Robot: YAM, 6 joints.
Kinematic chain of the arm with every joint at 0, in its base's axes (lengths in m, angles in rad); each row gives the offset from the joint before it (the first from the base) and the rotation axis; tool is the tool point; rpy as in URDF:
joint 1: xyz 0 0 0.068 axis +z
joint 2: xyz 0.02 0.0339 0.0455 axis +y
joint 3: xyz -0.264 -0.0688 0 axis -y
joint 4: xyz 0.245 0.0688 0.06 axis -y
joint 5: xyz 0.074 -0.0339 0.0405 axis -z
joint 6: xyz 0.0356 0 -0.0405 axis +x
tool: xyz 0 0 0 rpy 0 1.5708 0
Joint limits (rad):
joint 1: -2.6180..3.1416
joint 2: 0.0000..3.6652
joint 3: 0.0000..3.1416
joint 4: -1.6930..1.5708
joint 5: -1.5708..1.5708
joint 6: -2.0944..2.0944
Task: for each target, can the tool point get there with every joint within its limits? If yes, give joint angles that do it. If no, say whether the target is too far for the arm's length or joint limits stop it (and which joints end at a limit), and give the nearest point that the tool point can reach.
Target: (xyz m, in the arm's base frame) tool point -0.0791 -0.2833 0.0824
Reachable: yes | joints -1.8979 1.8587 0.4979 0.7906 -0.4692 0.5066
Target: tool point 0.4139 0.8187 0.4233
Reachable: no: too far | nearest point 0.2759 0.5458 0.3177 | short by 0.324 m
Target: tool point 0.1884 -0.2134 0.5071
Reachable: yes | joints 2.2704 0.4932 2.4881 -1.2975 0.1900 1.6257
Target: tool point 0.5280 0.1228 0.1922
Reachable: yes | joints 0.2312 2.6101 2.5464 -1.0717 0.0417 -0.2299
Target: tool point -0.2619 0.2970 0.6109
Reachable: yes | joints 2.2655 2.1722 2.8443 0.1666 -0.3156 0.7021
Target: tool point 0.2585 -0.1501 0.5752
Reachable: yes | joints 2.5260 0.4813 2.0430 0.2787 0.8518 -1.1878
